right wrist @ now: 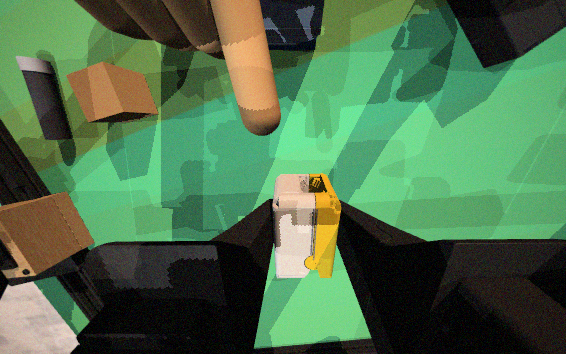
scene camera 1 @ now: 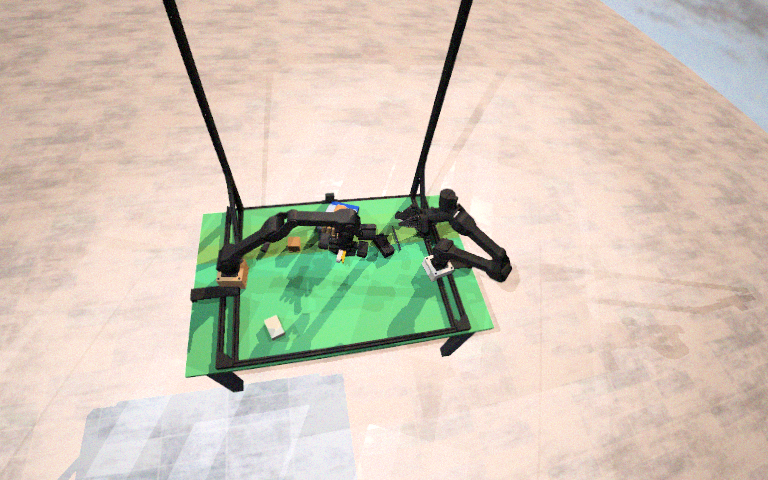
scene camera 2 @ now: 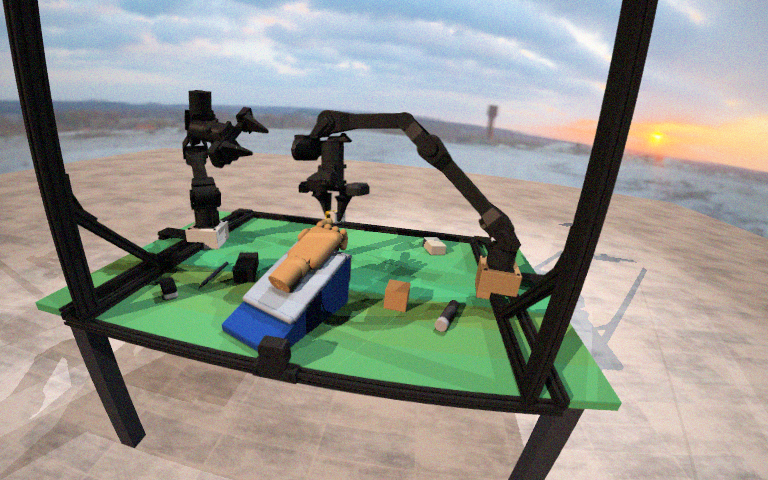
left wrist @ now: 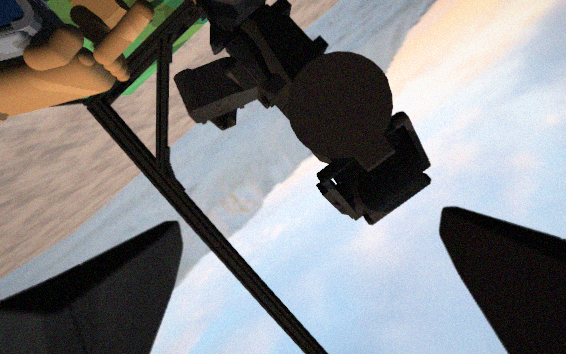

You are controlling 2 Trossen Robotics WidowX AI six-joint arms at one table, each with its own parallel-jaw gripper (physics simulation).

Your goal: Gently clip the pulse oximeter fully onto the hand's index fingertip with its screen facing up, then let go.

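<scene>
Tan cube (right wrist: 106,93), on the table. Black box (right wrist: 495,39), on the table too; out of frame in the left wrist view. Pulse oximeter (right wrist: 306,211); out of frame in the left wrist view. Grey and blue stand (scene camera 2: 266,310), (right wrist: 284,32), (left wrist: 28,28). My right gripper (scene camera 2: 333,220), (right wrist: 302,205). My left gripper (scene camera 2: 260,142), (scene camera 1: 396,220), (left wrist: 311,227): open, holding nothing.
</scene>
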